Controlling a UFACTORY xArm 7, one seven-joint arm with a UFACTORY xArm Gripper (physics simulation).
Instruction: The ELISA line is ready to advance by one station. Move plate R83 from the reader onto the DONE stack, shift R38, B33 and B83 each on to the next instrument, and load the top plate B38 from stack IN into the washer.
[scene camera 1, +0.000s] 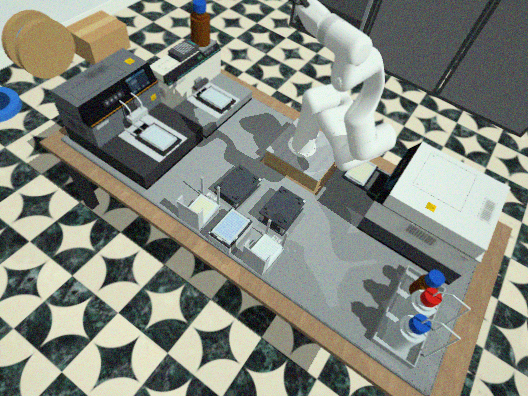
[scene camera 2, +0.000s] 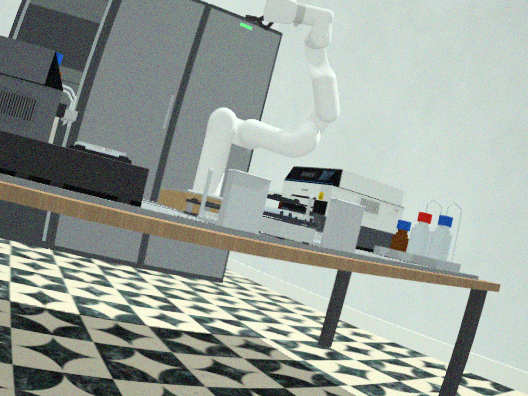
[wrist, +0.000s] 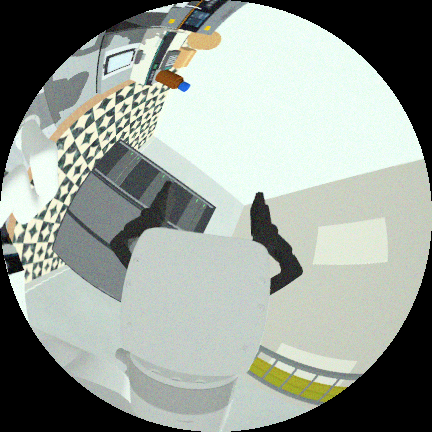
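Observation:
My gripper is open and empty, high above the table, pointing away from the plates. A plate sits on the dark instrument at the left. Another plate sits on the smaller white instrument behind it. A yellowish plate lies beside the large white instrument, partly behind the arm. At the front, a yellowish plate and a white plate sit in walled holders, with a bluish plate between them. Plate labels are unreadable.
Two dark square pads lie behind the front plates. A tray of capped bottles stands at the right end. A brown bottle stands at the back left. A grey cabinet stands behind the table.

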